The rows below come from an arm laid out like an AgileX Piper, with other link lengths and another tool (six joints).
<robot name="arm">
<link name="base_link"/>
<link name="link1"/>
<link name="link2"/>
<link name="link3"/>
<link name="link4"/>
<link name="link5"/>
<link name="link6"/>
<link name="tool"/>
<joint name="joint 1" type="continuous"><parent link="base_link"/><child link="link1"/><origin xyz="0 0 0.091" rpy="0 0 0"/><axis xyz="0 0 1"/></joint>
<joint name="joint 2" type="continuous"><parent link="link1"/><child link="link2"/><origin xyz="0 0 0" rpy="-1.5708 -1.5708 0"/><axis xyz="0 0 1"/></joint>
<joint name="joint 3" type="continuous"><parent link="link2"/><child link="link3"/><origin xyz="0.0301 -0.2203 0" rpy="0 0 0"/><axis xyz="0 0 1"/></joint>
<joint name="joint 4" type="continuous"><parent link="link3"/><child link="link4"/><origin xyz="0.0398 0.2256 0" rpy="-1.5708 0 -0.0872"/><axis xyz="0 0 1"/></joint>
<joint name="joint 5" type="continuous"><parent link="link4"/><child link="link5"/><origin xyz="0 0 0" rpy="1.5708 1.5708 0"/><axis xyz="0 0 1"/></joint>
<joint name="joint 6" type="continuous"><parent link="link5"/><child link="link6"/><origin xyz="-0.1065 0 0" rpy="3.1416 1.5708 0"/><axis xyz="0 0 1"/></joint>
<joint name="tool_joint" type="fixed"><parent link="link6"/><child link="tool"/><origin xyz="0.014 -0.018 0.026" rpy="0 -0.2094 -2.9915"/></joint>
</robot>
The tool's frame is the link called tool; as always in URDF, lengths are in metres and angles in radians. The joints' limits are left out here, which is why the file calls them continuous.
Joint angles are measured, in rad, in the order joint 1, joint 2, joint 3, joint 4, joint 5, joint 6. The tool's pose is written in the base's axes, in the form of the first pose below.
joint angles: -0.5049, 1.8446, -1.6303, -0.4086, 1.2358, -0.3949
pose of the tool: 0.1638, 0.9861, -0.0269; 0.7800, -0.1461, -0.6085; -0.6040, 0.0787, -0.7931; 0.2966, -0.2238, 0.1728
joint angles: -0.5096, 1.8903, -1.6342, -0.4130, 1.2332, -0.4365
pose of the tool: 0.1039, 0.9934, -0.0492; 0.7942, -0.1126, -0.5971; -0.5987, 0.0230, -0.8006; 0.2997, -0.2269, 0.1569
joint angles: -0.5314, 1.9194, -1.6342, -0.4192, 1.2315, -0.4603
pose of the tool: 0.0807, 0.9937, -0.0777; 0.8000, -0.1110, -0.5896; -0.5945, -0.0146, -0.8040; 0.2964, -0.2345, 0.1462
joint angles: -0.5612, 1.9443, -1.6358, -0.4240, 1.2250, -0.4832
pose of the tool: 0.0693, 0.9924, -0.1020; 0.8039, -0.1161, -0.5834; -0.5908, -0.0416, -0.8058; 0.2914, -0.2444, 0.1376
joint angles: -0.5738, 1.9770, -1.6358, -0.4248, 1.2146, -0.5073
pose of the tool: 0.0412, 0.9922, -0.1175; 0.8134, -0.1017, -0.5727; -0.5802, -0.0720, -0.8113; 0.2910, -0.2489, 0.1254
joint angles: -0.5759, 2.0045, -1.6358, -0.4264, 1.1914, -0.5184
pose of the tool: 0.0215, 0.9932, -0.1148; 0.8171, -0.0836, -0.5704; -0.5761, -0.0816, -0.8133; 0.2940, -0.2510, 0.1156
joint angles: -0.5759, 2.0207, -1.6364, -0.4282, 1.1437, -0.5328
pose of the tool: 0.0064, 0.9968, -0.0800; 0.8115, -0.0519, -0.5821; -0.5844, -0.0612, -0.8092; 0.3004, -0.2533, 0.1109
